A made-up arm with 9 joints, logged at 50 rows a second.
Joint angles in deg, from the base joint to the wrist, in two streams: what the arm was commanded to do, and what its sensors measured. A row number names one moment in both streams.
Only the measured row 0 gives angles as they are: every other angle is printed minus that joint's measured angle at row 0.
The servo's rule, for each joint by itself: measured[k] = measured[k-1] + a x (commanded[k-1-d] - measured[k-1]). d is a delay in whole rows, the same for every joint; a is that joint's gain. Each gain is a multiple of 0.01, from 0.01 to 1. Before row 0 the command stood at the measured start. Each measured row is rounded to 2 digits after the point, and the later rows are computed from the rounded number. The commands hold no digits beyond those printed.
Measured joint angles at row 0:
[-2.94 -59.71 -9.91 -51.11 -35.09 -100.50 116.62 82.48 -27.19]
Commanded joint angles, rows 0 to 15:
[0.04 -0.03 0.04 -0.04 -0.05 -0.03 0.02 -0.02 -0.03]
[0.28 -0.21 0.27 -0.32 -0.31 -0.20 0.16 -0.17 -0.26]
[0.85 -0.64 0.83 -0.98 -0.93 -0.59 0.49 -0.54 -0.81]
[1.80 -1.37 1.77 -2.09 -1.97 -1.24 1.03 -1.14 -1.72]
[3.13 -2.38 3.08 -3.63 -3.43 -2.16 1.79 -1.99 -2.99]
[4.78 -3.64 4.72 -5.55 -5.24 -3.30 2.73 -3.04 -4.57]
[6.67 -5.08 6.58 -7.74 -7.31 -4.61 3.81 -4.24 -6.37]
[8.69 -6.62 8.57 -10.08 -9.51 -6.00 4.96 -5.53 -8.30]
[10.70 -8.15 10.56 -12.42 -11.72 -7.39 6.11 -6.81 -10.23]
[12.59 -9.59 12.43 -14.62 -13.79 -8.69 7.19 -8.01 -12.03]
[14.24 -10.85 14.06 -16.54 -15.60 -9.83 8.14 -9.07 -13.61]
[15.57 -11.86 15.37 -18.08 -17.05 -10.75 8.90 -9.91 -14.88]
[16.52 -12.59 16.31 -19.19 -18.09 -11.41 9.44 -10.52 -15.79]
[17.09 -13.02 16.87 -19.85 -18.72 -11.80 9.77 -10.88 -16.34]
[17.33 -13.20 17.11 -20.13 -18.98 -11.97 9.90 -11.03 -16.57]
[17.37 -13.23 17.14 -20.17 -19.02 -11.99 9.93 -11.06 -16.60]
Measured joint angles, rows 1 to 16:
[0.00 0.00 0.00 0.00 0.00 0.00 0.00 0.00 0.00]
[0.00 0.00 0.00 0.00 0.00 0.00 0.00 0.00 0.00]
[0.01 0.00 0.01 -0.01 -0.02 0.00 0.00 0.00 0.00]
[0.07 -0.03 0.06 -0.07 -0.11 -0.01 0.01 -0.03 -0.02]
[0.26 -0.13 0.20 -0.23 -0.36 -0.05 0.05 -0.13 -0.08]
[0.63 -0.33 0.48 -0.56 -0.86 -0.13 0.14 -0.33 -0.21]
[1.23 -0.66 0.95 -1.11 -1.66 -0.27 0.29 -0.66 -0.43]
[2.08 -1.14 1.63 -1.91 -2.77 -0.48 0.51 -1.14 -0.76]
[3.18 -1.77 2.52 -2.96 -4.18 -0.77 0.81 -1.76 -1.21]
[4.50 -2.55 3.61 -4.24 -5.83 -1.14 1.18 -2.51 -1.78]
[5.99 -3.45 4.86 -5.71 -7.66 -1.58 1.62 -3.37 -2.46]
[7.57 -4.43 6.22 -7.31 -9.56 -2.08 2.12 -4.30 -3.23]
[9.17 -5.46 7.63 -8.97 -11.43 -2.62 2.66 -5.25 -4.06]
[10.71 -6.48 9.02 -10.61 -13.17 -3.19 3.22 -6.18 -4.93]
[12.10 -7.46 10.33 -12.15 -14.70 -3.77 3.78 -7.05 -5.80]
[13.30 -8.35 11.51 -13.54 -15.95 -4.33 4.32 -7.82 -6.64]
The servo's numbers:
d 2
a 0.24 0.16 0.18 0.18 0.31 0.07 0.09 0.20 0.08

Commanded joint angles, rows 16 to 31:
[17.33 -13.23 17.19 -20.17 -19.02 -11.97 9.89 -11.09 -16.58]
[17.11 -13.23 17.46 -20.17 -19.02 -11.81 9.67 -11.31 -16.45]
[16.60 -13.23 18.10 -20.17 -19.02 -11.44 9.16 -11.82 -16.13]
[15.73 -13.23 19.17 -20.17 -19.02 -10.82 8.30 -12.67 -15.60]
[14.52 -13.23 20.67 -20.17 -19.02 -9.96 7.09 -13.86 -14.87]
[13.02 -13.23 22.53 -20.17 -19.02 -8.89 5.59 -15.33 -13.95]
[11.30 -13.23 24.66 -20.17 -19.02 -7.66 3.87 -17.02 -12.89]
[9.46 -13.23 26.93 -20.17 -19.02 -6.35 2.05 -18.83 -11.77]
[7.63 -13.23 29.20 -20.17 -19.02 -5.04 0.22 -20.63 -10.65]
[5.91 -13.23 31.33 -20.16 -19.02 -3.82 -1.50 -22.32 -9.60]
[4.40 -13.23 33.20 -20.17 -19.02 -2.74 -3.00 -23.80 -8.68]
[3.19 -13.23 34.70 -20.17 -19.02 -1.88 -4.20 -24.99 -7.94]
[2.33 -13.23 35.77 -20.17 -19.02 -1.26 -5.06 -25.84 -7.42]
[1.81 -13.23 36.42 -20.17 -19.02 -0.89 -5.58 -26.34 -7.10]
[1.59 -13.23 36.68 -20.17 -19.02 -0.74 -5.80 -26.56 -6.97]
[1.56 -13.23 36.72 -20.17 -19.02 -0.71 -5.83 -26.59 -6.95]
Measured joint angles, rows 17 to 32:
[14.27 -9.13 12.52 -14.73 -16.89 -4.86 4.82 -8.46 -7.43]
[15.01 -9.79 13.35 -15.71 -17.55 -5.36 5.28 -8.98 -8.16]
[15.57 -10.34 14.04 -16.51 -18.01 -5.82 5.69 -9.40 -8.83]
[15.94 -10.80 14.66 -17.17 -18.32 -6.24 6.05 -9.78 -9.44]
[16.10 -11.19 15.28 -17.71 -18.54 -6.60 6.33 -10.19 -9.98]
[16.01 -11.52 15.98 -18.15 -18.69 -6.90 6.51 -10.69 -10.43]
[15.65 -11.79 16.82 -18.51 -18.79 -7.11 6.56 -11.32 -10.79]
[15.02 -12.02 17.85 -18.81 -18.86 -7.23 6.47 -12.12 -11.04]
[14.13 -12.21 19.08 -19.05 -18.91 -7.26 6.24 -13.10 -11.19]
[13.01 -12.37 20.49 -19.25 -18.94 -7.20 5.86 -14.25 -11.24]
[11.72 -12.51 22.06 -19.42 -18.96 -7.05 5.35 -15.53 -11.19]
[10.33 -12.63 23.73 -19.55 -18.98 -6.82 4.73 -16.89 -11.06]
[8.91 -12.73 25.43 -19.66 -18.99 -6.53 4.03 -18.27 -10.87]
[7.54 -12.81 27.10 -19.75 -19.00 -6.20 3.29 -19.61 -10.64]
[6.29 -12.88 28.66 -19.83 -19.01 -5.85 2.54 -20.86 -10.38]
[5.21 -12.94 30.06 -19.89 -19.01 -5.50 1.81 -21.96 -10.12]

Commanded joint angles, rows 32 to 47:
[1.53 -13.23 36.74 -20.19 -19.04 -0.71 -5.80 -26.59 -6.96]
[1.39 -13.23 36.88 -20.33 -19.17 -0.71 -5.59 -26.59 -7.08]
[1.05 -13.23 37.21 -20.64 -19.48 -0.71 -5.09 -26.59 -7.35]
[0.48 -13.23 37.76 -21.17 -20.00 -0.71 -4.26 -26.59 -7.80]
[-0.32 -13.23 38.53 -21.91 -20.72 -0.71 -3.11 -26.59 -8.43]
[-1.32 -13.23 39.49 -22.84 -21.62 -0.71 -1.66 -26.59 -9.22]
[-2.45 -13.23 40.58 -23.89 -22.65 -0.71 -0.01 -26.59 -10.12]
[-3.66 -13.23 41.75 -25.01 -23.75 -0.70 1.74 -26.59 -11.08]
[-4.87 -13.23 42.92 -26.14 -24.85 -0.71 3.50 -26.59 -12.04]
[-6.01 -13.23 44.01 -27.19 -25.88 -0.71 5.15 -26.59 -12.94]
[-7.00 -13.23 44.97 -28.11 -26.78 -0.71 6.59 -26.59 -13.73]
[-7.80 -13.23 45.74 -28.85 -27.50 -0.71 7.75 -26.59 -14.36]
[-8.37 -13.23 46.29 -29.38 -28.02 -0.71 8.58 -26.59 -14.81]
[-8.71 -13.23 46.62 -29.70 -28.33 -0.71 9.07 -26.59 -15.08]
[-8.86 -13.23 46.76 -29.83 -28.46 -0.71 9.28 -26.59 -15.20]
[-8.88 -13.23 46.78 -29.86 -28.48 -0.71 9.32 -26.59 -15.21]
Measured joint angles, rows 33 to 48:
[4.34 -12.99 31.25 -19.94 -19.01 -5.17 1.13 -22.88 -9.87]
[3.67 -13.03 32.23 -19.98 -19.01 -4.86 0.50 -23.62 -9.64]
[3.16 -13.06 33.04 -20.02 -19.02 -4.57 -0.07 -24.21 -9.43]
[2.74 -13.09 33.73 -20.08 -19.07 -4.30 -0.57 -24.69 -9.24]
[2.33 -13.11 34.36 -20.18 -19.20 -4.05 -0.98 -25.07 -9.09]
[1.89 -13.13 34.97 -20.36 -19.45 -3.82 -1.28 -25.37 -8.99]
[1.36 -13.15 35.61 -20.64 -19.84 -3.60 -1.44 -25.61 -8.95]
[0.72 -13.16 36.31 -21.04 -20.39 -3.40 -1.46 -25.81 -8.97]
[-0.04 -13.17 37.08 -21.55 -21.09 -3.21 -1.33 -25.97 -9.06]
[-0.91 -13.18 37.92 -22.17 -21.91 -3.03 -1.05 -26.09 -9.22]
[-1.86 -13.19 38.82 -22.88 -22.82 -2.87 -0.64 -26.19 -9.45]
[-2.86 -13.20 39.75 -23.66 -23.77 -2.72 -0.12 -26.27 -9.73]
[-3.85 -13.20 40.69 -24.46 -24.70 -2.58 0.48 -26.33 -10.05]
[-4.80 -13.20 41.60 -25.25 -25.57 -2.45 1.13 -26.38 -10.39]
[-5.66 -13.20 42.44 -25.99 -26.33 -2.33 1.80 -26.42 -10.74]
[-6.39 -13.20 43.19 -26.66 -26.95 -2.22 2.45 -26.45 -11.09]

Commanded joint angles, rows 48 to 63:
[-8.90 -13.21 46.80 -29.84 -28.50 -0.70 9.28 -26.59 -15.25]
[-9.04 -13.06 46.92 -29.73 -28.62 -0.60 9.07 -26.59 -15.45]
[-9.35 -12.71 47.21 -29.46 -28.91 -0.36 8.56 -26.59 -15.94]
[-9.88 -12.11 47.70 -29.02 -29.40 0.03 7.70 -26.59 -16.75]
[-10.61 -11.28 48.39 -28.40 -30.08 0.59 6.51 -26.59 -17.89]
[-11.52 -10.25 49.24 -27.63 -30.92 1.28 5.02 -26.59 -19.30]
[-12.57 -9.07 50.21 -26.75 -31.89 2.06 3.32 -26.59 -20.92]
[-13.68 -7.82 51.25 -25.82 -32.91 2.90 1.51 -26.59 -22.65]
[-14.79 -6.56 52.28 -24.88 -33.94 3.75 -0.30 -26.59 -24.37]
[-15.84 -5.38 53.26 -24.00 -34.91 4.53 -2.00 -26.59 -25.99]
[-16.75 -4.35 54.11 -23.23 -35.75 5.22 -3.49 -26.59 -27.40]
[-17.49 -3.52 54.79 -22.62 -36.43 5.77 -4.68 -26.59 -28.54]
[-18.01 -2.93 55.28 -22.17 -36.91 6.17 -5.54 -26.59 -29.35]
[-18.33 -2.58 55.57 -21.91 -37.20 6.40 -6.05 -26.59 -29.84]
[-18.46 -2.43 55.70 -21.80 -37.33 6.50 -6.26 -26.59 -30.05]
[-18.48 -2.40 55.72 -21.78 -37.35 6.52 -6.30 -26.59 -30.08]
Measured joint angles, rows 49 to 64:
[-6.98 -13.20 43.83 -27.23 -27.42 -2.11 3.06 -26.48 -11.42]
[-7.44 -13.20 44.36 -27.70 -27.75 -2.01 3.62 -26.50 -11.72]
[-7.79 -13.20 44.80 -28.09 -27.98 -1.92 4.13 -26.52 -12.00]
[-8.09 -13.18 45.18 -28.39 -28.18 -1.83 4.57 -26.53 -12.28]
[-8.39 -13.10 45.55 -28.58 -28.41 -1.73 4.93 -26.54 -12.57]
[-8.75 -12.94 45.94 -28.66 -28.72 -1.61 5.18 -26.55 -12.90]
[-9.20 -12.67 46.38 -28.61 -29.14 -1.46 5.30 -26.56 -13.30]
[-9.76 -12.28 46.89 -28.43 -29.69 -1.27 5.27 -26.57 -13.78]
[-10.43 -11.77 47.49 -28.13 -30.37 -1.04 5.09 -26.57 -14.35]
[-11.21 -11.14 48.17 -27.71 -31.16 -0.76 4.77 -26.57 -15.01]
[-12.07 -10.41 48.91 -27.20 -32.02 -0.44 4.31 -26.57 -15.76]
[-12.97 -9.61 49.69 -26.62 -32.92 -0.09 3.74 -26.57 -16.58]
[-13.88 -8.77 50.49 -26.01 -33.80 0.28 3.09 -26.57 -17.45]
[-14.75 -7.93 51.26 -25.40 -34.62 0.66 2.39 -26.57 -18.34]
[-15.53 -7.13 51.98 -24.82 -35.33 1.05 1.68 -26.57 -19.22]
[-16.20 -6.40 52.63 -24.30 -35.91 1.42 0.98 -26.57 -20.07]

